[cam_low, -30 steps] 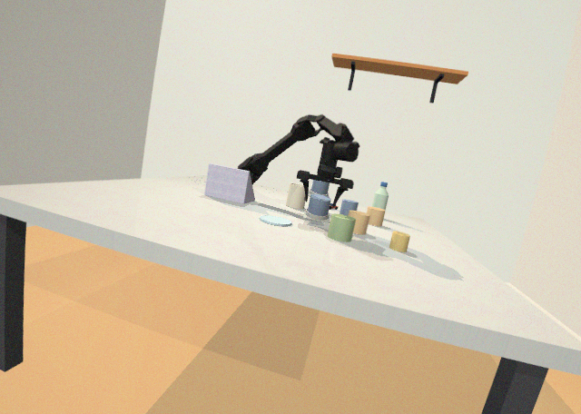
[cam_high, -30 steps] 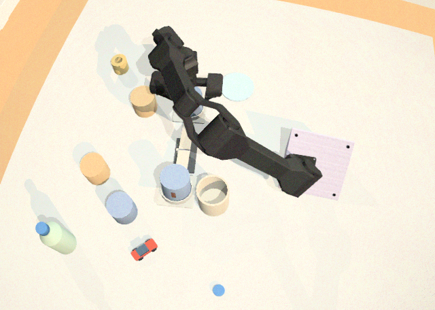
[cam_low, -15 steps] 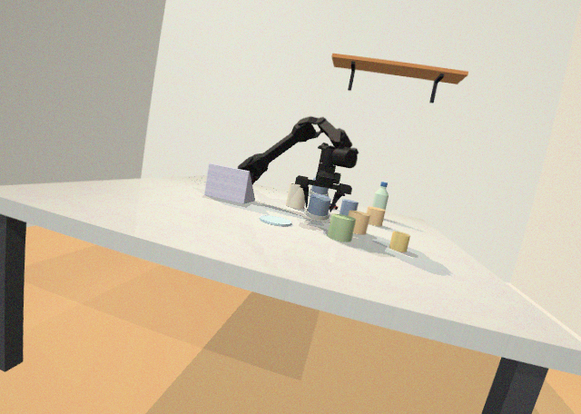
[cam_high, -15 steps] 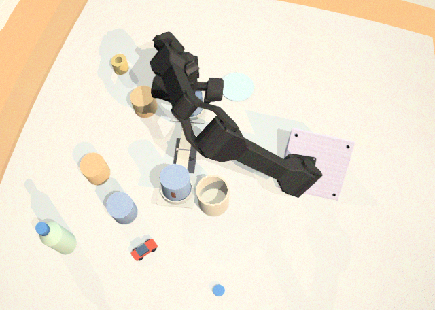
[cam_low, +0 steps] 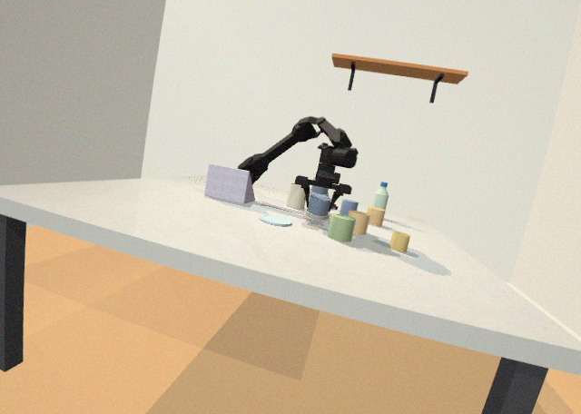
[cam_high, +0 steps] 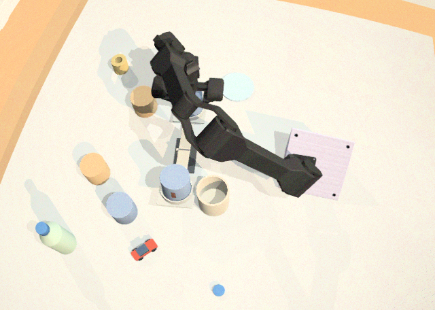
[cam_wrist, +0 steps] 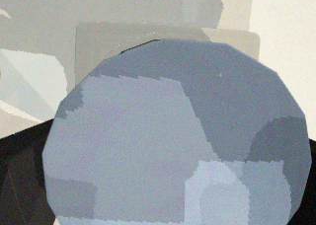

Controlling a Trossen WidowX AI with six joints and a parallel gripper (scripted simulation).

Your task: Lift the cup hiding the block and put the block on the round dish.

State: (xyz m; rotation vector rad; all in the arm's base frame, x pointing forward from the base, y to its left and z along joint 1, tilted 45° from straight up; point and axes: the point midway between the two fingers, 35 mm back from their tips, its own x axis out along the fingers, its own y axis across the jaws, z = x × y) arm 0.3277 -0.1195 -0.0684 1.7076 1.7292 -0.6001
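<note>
Right now my gripper tip is 110 mm to the left of the round pale dish, 110 mm past it and 40 mm above it. From my gripper tip the other things lie so: balance (140 mm to the left, 10 mm below, 10 mm behind); green cylinder (120 mm to the right, 90 mm ahead, 10 mm below); pale green block (10 mm below).
</note>
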